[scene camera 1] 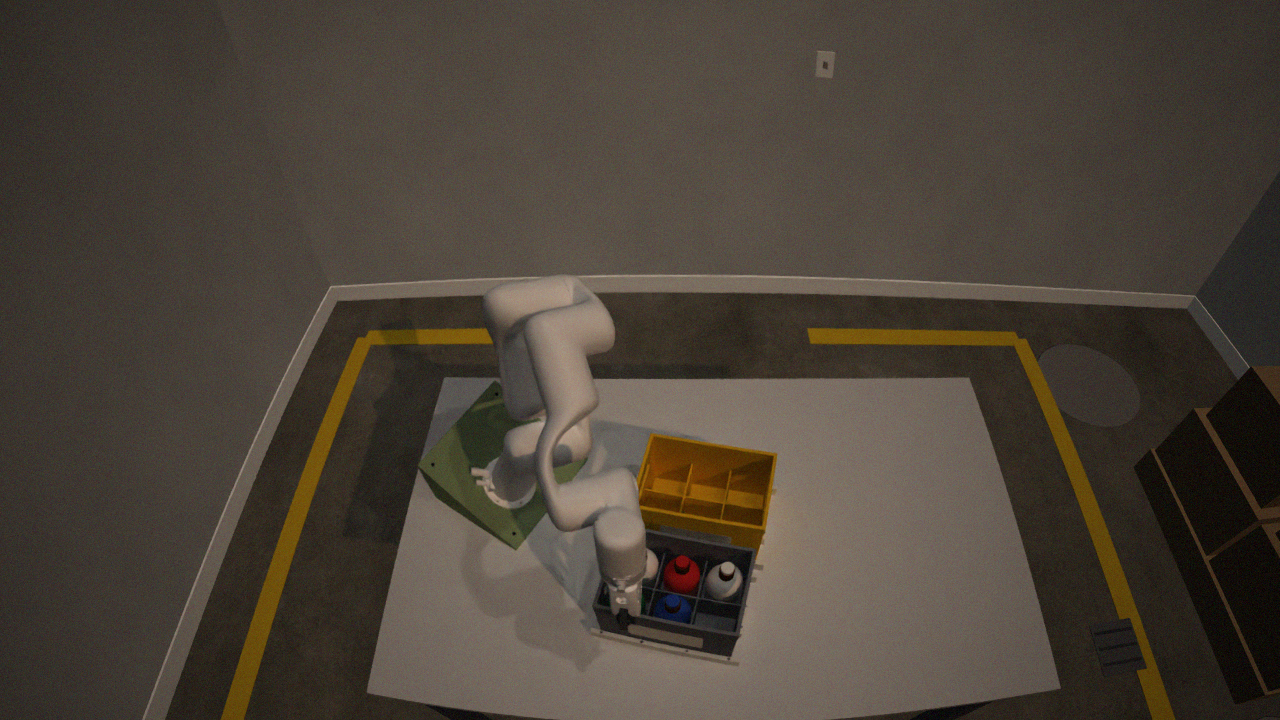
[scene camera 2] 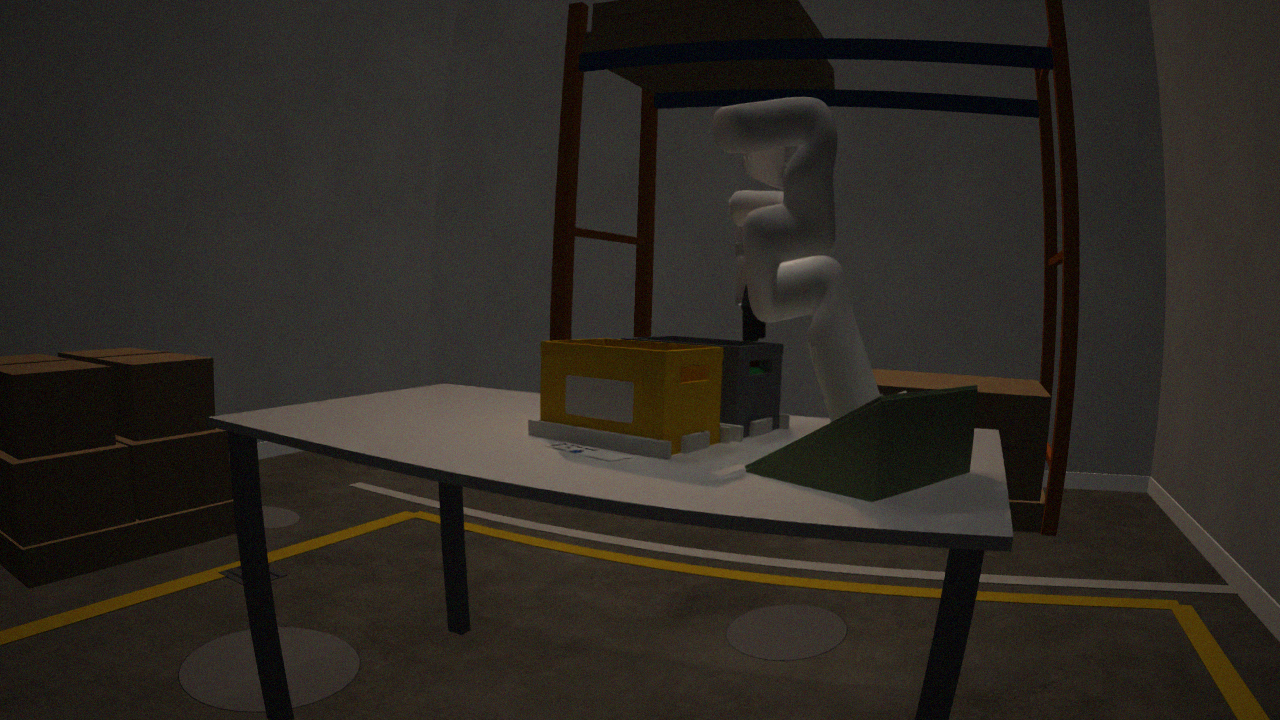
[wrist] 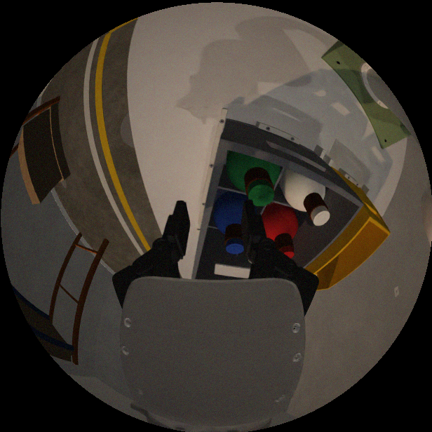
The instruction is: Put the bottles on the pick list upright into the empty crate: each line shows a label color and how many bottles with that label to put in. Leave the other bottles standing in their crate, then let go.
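Frame: origin at the arm's base, x ahead, y left, z up, level; centimetres.
Seen in the pictures: gripper, fingertip midpoint: (scene camera 2: 754, 339); arm's base at its link origin: (scene camera 1: 508, 482).
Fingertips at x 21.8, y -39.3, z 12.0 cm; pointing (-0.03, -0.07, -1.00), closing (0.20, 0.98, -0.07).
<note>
Pixels of each thing's middle, then the offset from my fingertips to it. "spot": a spot on its surface instead. Level surfaces: height alone.
- grey crate at the middle of its body: (scene camera 1: 676, 594) (scene camera 2: 701, 384) dx +10.1, dy +4.5, dz -9.3 cm
- blue bottle at the middle of its body: (scene camera 1: 672, 613) dx +8.6, dy +0.7, dz -9.5 cm
- red bottle at the middle of its body: (scene camera 1: 681, 576) dx +12.0, dy +8.5, dz -9.5 cm
- yellow crate at the middle of its body: (scene camera 2: 630, 392) (scene camera 1: 704, 501) dx +20.3, dy +25.0, dz -9.3 cm
- flat sheet at a spot on its surface: (scene camera 2: 606, 454) spot: dx +20.6, dy +40.5, dz -17.9 cm
- table at its surface level: dz -18.0 cm
A grey crate (scene camera 1: 718, 643) (scene camera 2: 735, 385) (wrist: 240, 131) holds upright bottles: a green bottle (wrist: 250, 167), a blue bottle (scene camera 1: 672, 609) (wrist: 229, 212), a red bottle (scene camera 1: 682, 575) (wrist: 281, 222), a white bottle (scene camera 1: 648, 564) (wrist: 302, 189) beside the green one, and another white bottle (scene camera 1: 724, 582) at the right in scene camera 1. The yellow crate (scene camera 1: 711, 458) (scene camera 2: 675, 394) (wrist: 350, 250) beside it has dividers and shows no bottles. My gripper (scene camera 1: 626, 617) (scene camera 2: 753, 338) (wrist: 214, 211) is partly open and empty, above the grey crate's green-bottle corner. In the wrist view a finger overlaps the blue and red bottles.
A flat sheet (scene camera 2: 606, 454) with unreadable marks lies on the table (scene camera 1: 895, 537) (scene camera 2: 402, 429) before the yellow crate. Low rails edge both crates. The green wedge base (scene camera 1: 456, 488) (scene camera 2: 877, 447) (wrist: 350, 80) stands under the arm. Cardboard boxes (scene camera 2: 170, 394) and a tall rack (scene camera 2: 562, 223) stand beyond the table.
</note>
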